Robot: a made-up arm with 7 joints.
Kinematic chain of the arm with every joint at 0, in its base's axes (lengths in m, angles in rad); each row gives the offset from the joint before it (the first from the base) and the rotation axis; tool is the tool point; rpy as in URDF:
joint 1: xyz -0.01 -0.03 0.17 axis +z
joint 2: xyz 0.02 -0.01 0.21 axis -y
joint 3: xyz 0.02 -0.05 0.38 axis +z
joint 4: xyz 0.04 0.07 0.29 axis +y
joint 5: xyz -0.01 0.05 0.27 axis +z
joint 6: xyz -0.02 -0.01 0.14 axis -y
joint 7: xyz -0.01 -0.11 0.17 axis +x
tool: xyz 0 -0.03 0.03 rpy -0.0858 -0.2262 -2.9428
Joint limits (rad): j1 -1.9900..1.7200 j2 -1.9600..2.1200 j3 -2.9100..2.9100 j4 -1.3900..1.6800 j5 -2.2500..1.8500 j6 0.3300..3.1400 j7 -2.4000..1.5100
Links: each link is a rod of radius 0.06 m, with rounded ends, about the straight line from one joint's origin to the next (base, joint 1, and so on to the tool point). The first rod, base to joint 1, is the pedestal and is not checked.
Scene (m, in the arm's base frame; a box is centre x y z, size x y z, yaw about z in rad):
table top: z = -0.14
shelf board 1: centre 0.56 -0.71 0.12 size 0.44 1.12 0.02 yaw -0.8
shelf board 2: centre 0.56 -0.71 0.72 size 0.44 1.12 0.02 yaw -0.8
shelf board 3: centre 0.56 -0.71 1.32 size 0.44 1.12 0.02 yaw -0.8
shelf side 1: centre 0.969 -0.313 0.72 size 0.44 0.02 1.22 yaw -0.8
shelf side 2: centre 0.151 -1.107 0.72 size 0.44 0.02 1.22 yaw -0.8
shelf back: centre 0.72 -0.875 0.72 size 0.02 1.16 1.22 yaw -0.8
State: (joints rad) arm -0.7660 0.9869 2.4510 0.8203 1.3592 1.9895 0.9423
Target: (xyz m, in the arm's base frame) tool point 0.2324 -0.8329 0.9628
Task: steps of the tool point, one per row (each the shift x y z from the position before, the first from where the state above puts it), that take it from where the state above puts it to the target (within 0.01 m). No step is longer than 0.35 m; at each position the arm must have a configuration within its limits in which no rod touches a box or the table.
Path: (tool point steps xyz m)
1: 0.1466 -0.0415 0.2496
2: 0.1728 -0.1296 0.2078
3: 0.1678 -0.2115 0.1422
4: 0.1331 -0.2735 0.0596
5: 0.0756 -0.3039 -0.0312
6: 0.0070 -0.2960 -0.1203
7: -0.0597 -0.2500 -0.1981

